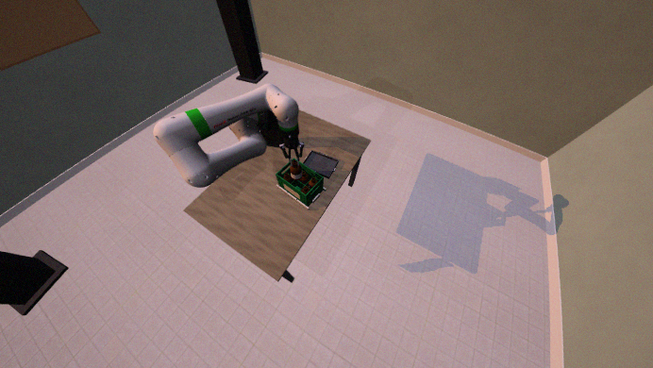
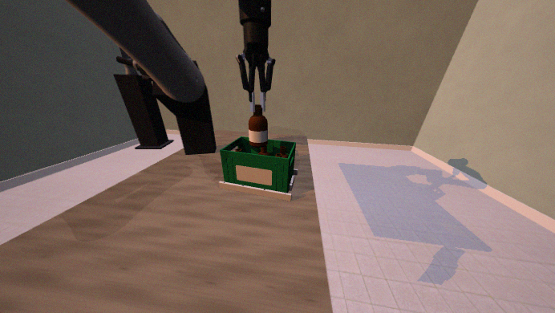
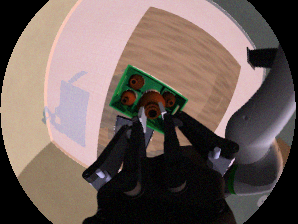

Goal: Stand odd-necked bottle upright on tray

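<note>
My gripper is now 9 cm above the brown bottle. The rest, counted from my hand: dark tray (34 cm below, 29 cm to the left, 6 cm ahead); then green crate (27 cm below, 2 cm to the left, 1 cm ahead).
</note>
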